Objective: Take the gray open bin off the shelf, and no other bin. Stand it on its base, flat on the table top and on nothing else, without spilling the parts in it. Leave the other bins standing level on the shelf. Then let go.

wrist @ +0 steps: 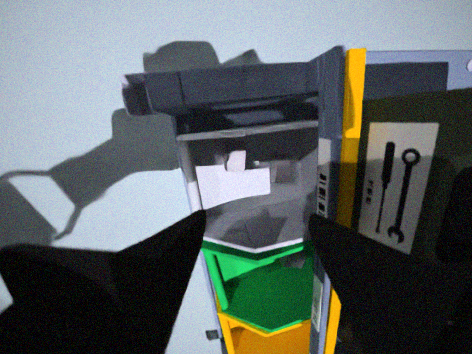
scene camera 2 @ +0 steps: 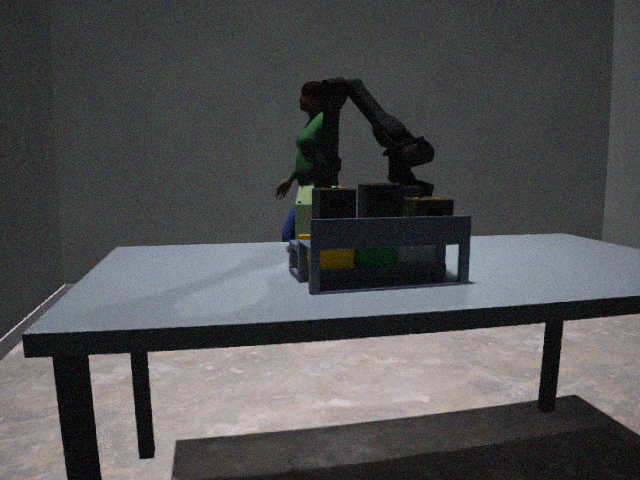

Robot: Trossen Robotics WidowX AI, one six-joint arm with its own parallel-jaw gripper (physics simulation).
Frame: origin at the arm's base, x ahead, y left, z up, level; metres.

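Seen in the pictures: gripper, fingertip midpoint: [wrist: 257,218].
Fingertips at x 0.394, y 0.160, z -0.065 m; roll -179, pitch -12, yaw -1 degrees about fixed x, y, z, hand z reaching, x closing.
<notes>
Offsets run from my fingertips to a thing's top centre. "*": to the spot under its first point. Level surfaces: height alone.
The gray open bin @[0.021 m ahead, 0.004 m left, 0.027 m down] [scene camera 2: 419,255] [wrist: 292,202] sits in the shelf [scene camera 2: 387,228] [wrist: 240,90], at its right end in the scene view, with pale parts inside. My gripper [wrist: 257,218] is open and empty. In the wrist view its fingertips straddle the front part of the gray bin, one at each side; whether they touch it is unclear. In the scene view the fingers are hidden behind the shelf. The green bin @[0.041 m ahead, 0.104 m right, 0.027 m down] [scene camera 2: 375,256] [wrist: 265,295] stands next to the gray one, and the yellow bin @[0.055 m ahead, 0.207 m right, 0.027 m down] [scene camera 2: 337,258] [wrist: 275,342] beyond it. They look level.
Dark boxes @[* 0.171 m ahead, 0.206 m right, 0.086 m up] [scene camera 2: 333,202] @[0.117 m ahead, 0.089 m right, 0.126 m up] [scene camera 2: 379,200] @[0.105 m ahead, 0.028 m left, 0.091 m up] [scene camera 2: 434,207] stand on top of the shelf. A panel with a tool label @[* 0.064 m ahead, 0.029 m left, 0.030 m up] [wrist: 400,185] and a yellow strip @[* 0.050 m ahead, 0.076 m left, 0.004 m up] [wrist: 355,90] rise beside the right finger. The table top @[0.108 m down] [scene camera 2: 206,289] [wrist: 75,40] surrounds the shelf. A person [scene camera 2: 308,139] is behind.
</notes>
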